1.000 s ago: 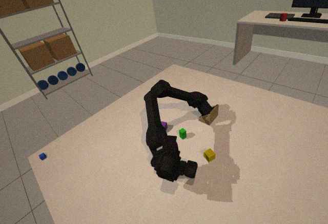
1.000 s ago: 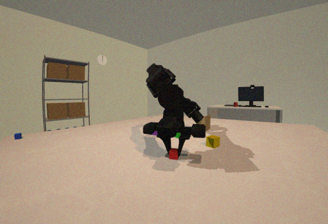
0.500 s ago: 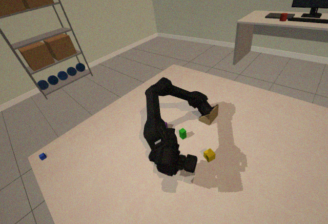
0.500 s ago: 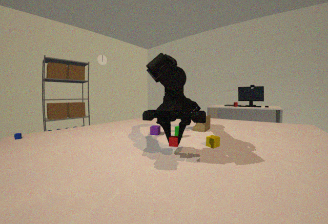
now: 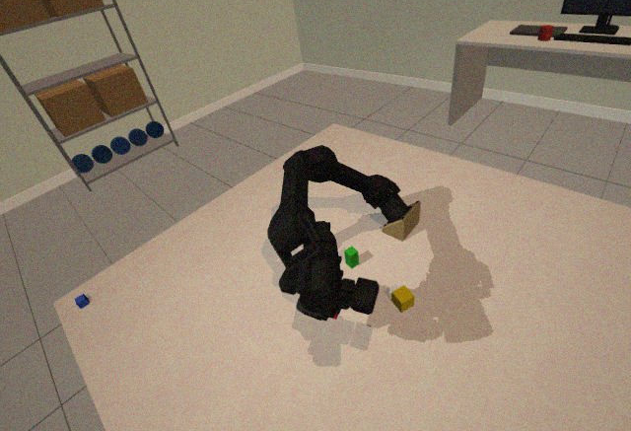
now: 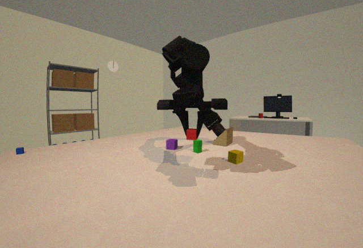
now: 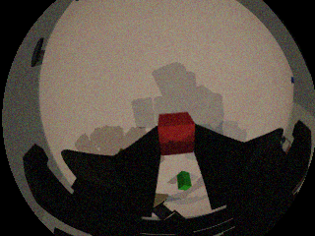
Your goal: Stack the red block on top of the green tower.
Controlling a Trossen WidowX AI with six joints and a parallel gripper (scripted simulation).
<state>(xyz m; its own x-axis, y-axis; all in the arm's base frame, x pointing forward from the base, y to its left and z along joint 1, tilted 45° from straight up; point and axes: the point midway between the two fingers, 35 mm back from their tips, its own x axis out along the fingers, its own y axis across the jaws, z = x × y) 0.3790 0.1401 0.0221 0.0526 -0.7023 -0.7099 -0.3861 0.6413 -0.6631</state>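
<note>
The purple block lies 16 cm behind my gripper tip, 24 cm to the right of it and 9 cm below it. Also, from my gripper tip: yellow block (17 cm behind, 7 cm to the left, 9 cm below); then red block (1 cm above); then small blue block (41 cm ahead, 63 cm to the right, 10 cm below).
</note>
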